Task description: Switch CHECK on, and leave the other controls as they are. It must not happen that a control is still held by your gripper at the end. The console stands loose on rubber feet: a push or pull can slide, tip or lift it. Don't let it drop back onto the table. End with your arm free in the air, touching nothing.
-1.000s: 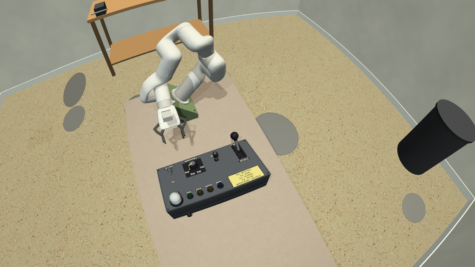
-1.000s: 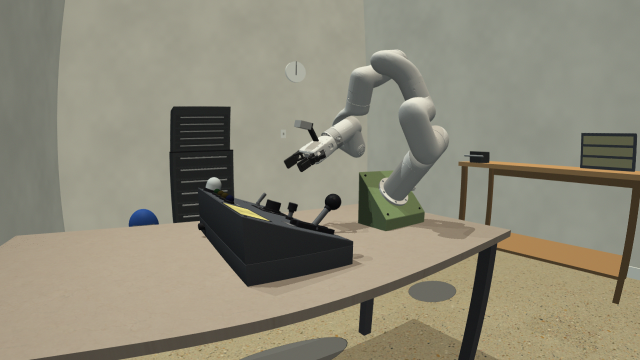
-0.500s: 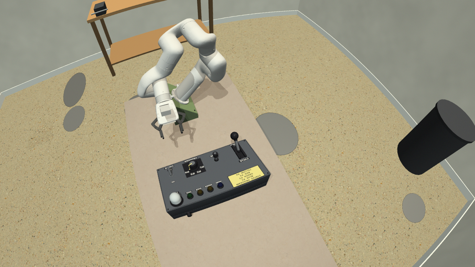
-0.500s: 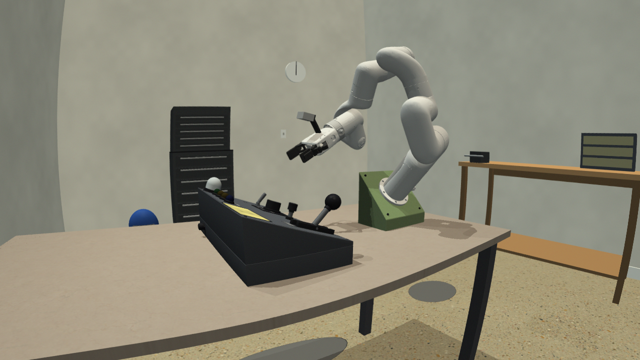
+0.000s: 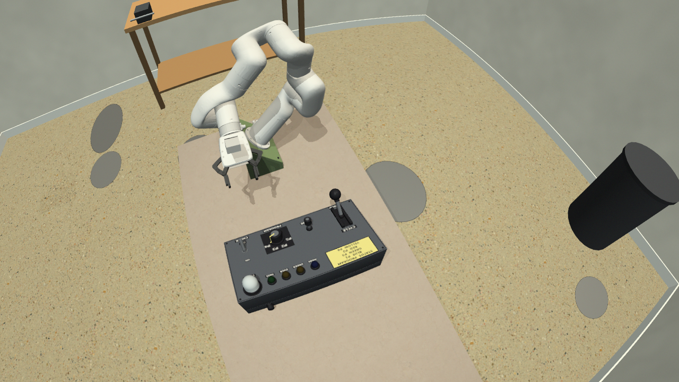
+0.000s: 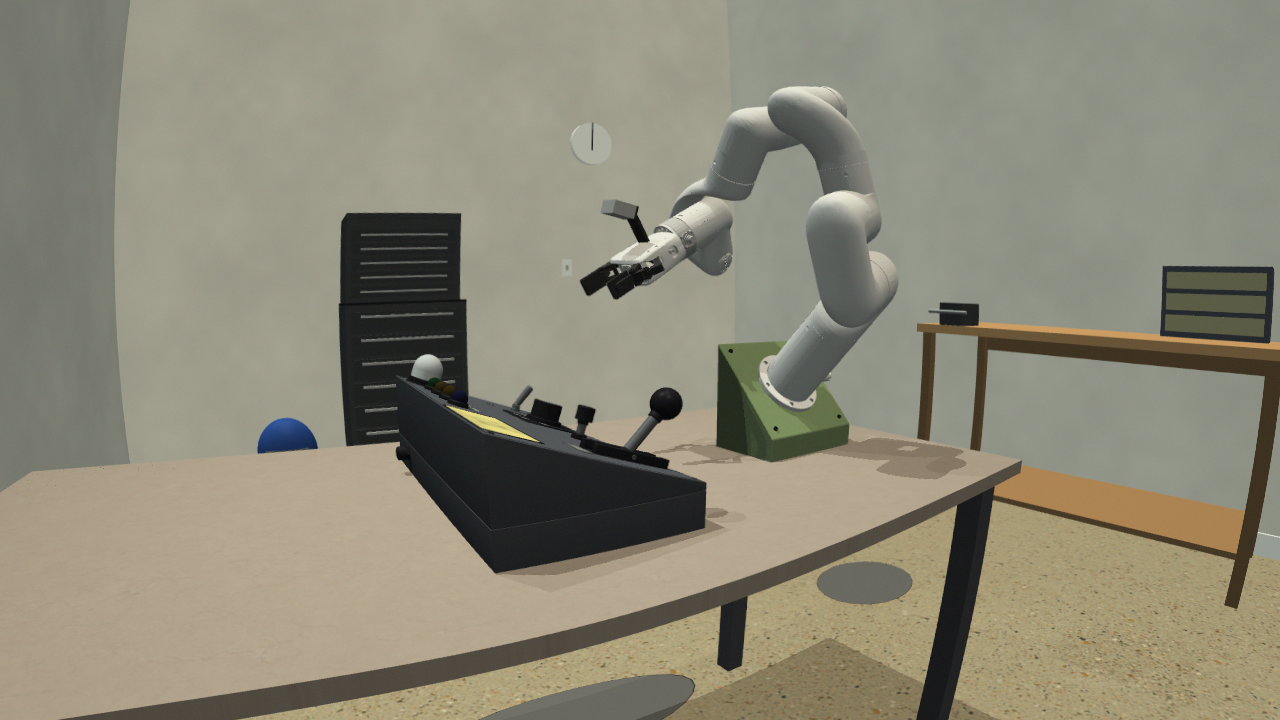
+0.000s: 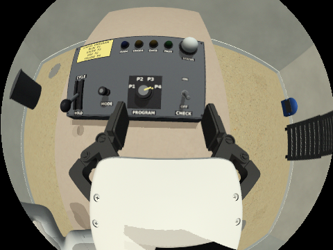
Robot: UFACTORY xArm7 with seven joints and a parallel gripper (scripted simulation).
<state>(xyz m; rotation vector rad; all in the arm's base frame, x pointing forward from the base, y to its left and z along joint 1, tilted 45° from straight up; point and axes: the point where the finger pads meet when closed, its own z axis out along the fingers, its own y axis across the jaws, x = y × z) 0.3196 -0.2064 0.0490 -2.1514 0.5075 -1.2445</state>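
Right now my hand is 12 cm short of the check toggle, 8 cm to the left of it and 19 cm above it. From my hand the other things lie so: rotary program selector (13 cm ahead, 3 cm to the left, 19 cm below); dark grey console (15 cm ahead, 10 cm to the left, 21 cm below); mode knob (12 cm ahead, 16 cm to the left, 18 cm below).
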